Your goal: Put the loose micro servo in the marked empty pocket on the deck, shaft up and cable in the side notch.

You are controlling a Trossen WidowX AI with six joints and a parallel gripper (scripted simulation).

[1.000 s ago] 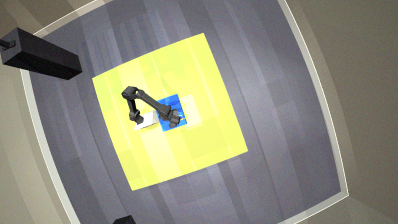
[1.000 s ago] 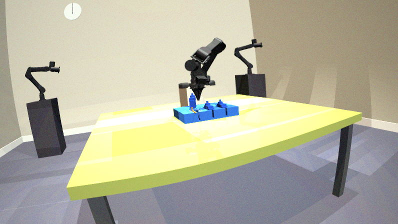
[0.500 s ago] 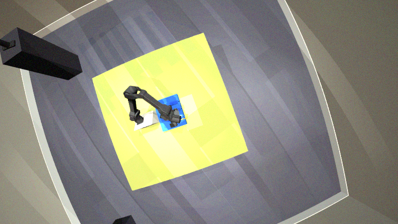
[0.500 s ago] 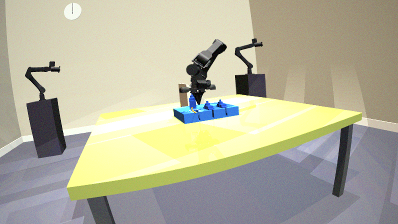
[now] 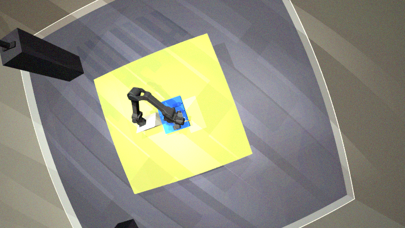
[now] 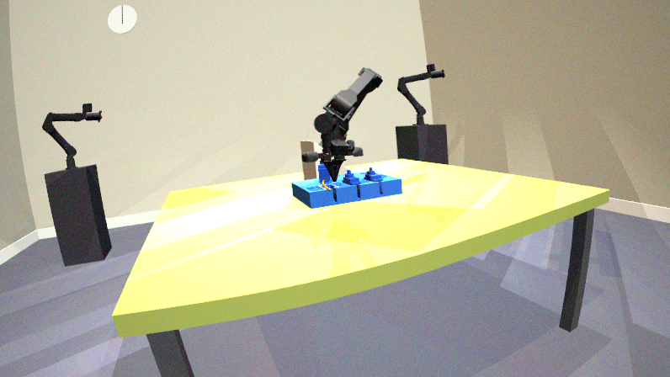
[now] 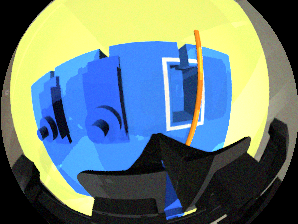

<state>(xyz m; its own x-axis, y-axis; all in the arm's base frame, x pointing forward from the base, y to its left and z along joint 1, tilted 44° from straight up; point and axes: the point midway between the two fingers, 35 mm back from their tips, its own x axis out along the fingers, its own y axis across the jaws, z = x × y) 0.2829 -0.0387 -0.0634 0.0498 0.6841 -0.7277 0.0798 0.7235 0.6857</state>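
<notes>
Right now the blue deck is 70 mm behind my gripper tip, 50 mm to the left of it and 30 mm below it.
</notes>
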